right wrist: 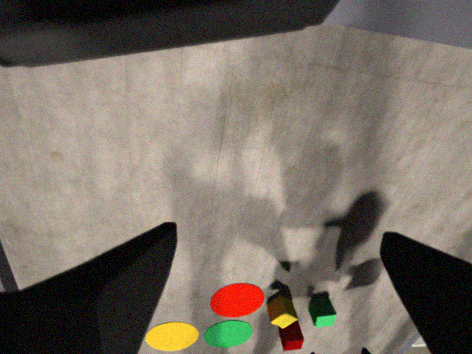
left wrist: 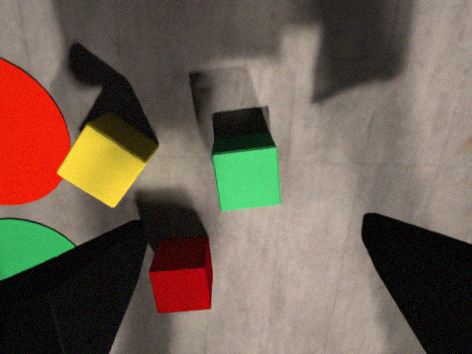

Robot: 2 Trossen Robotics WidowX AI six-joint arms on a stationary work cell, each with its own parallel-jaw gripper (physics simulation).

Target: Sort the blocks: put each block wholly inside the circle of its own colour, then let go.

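A green block [left wrist: 248, 177] [right wrist: 324, 316] lies on the table outside the circles. A yellow block [left wrist: 106, 166] [right wrist: 284, 318] lies beside the red circle [left wrist: 31, 140] [right wrist: 237, 300]. A red block [left wrist: 183, 290] [right wrist: 291, 339] lies nearest the left finger in the left wrist view. The green circle [left wrist: 22, 245] [right wrist: 228, 334] is partly covered by that finger. The yellow circle [right wrist: 172, 336] shows in the right wrist view. My left gripper [left wrist: 254, 228] is open above the table, with the green block ahead between its finger lines. My right gripper [right wrist: 277, 237] is open, far from the blocks.
A dark arm part [right wrist: 150, 30] crosses the top of the right wrist view. A grey-blue surface [right wrist: 415, 22] lies beyond the table edge at the top right. Dark tips show at the bottom edge of the right wrist view, close to the blocks.
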